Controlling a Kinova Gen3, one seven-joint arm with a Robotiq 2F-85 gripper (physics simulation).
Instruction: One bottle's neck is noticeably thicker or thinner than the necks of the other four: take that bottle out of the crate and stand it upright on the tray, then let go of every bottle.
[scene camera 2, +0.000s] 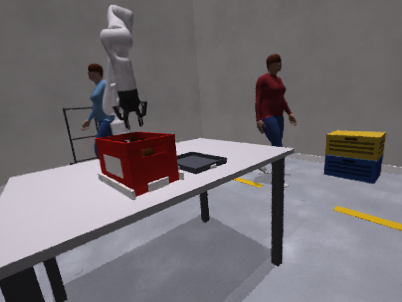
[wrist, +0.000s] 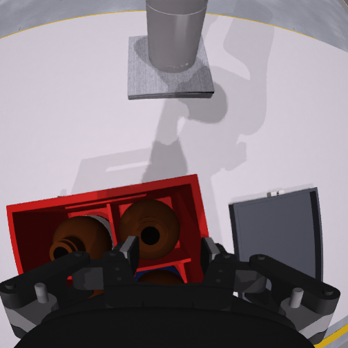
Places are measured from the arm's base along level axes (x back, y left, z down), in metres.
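Where they show: gripper, fingertip midpoint: (scene camera 2: 135, 127).
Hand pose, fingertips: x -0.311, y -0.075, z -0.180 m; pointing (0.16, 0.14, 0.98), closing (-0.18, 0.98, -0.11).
Things, the pixels of their centre, and the offset from my fingertips. Level surfaces: height alone.
- red crate, body centre: (scene camera 2: 136, 158) dx -0.083, dy -0.054, dz +0.111 m
- dark tray, body centre: (scene camera 2: 193, 161) dx -0.111, dy +0.216, dz +0.186 m
- white table, surface height: dz +0.199 m
The red crate (scene camera 2: 165, 167) (wrist: 100, 194) stands on the table. In the wrist view, one brown bottle (wrist: 150, 212) stands in a compartment by the crate's right end, and another brown bottle (wrist: 82, 235) is to its left. Part of a third bottle (wrist: 161, 278) shows below, behind the gripper. Other bottles are mostly hidden, and I cannot tell whose neck differs. My gripper (scene camera 2: 134, 125) (wrist: 169, 249) is partly open and empty above the crate. The dark tray (scene camera 2: 200, 161) (wrist: 280, 235) lies beside the crate and holds no bottle where it shows.
White brackets (scene camera 2: 158, 184) sit at the crate's foot on the white table (scene camera 2: 50, 200). The arm's grey base (wrist: 175, 40) stands on a metal plate (wrist: 145, 82) behind the crate. Two people (scene camera 2: 272, 95) (scene camera 2: 99, 95) are beyond the table. Yellow and blue crates (scene camera 2: 355, 145) (scene camera 2: 350, 169) are stacked on the floor.
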